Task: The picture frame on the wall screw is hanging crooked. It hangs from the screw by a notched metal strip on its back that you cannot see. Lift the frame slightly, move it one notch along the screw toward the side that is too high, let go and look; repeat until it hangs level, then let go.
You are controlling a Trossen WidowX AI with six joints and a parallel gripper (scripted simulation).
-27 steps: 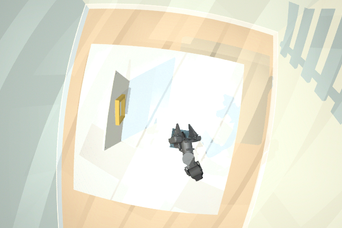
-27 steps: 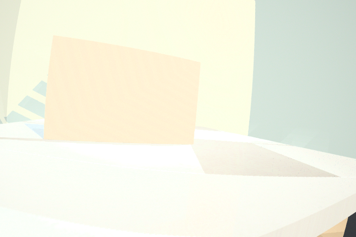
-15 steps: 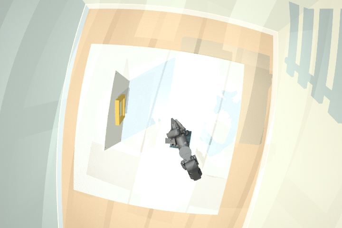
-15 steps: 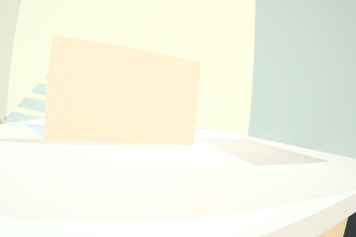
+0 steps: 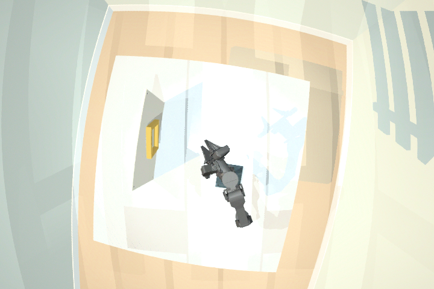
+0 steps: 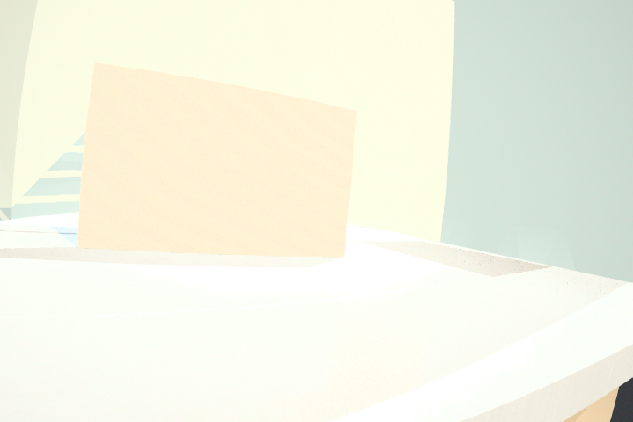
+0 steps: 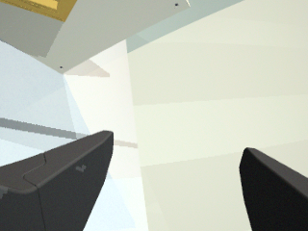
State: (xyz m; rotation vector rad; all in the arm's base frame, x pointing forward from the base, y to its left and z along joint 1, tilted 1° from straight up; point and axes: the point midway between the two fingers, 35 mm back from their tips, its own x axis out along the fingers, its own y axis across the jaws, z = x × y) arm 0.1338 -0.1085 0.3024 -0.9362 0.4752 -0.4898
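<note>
The picture frame is 28 cm ahead of my gripper tip, 6 cm to the left of it and 15 cm below it. Also, from my gripper tip: grey wall panel 28 cm ahead, 7 cm to the left, 15 cm below.
</note>
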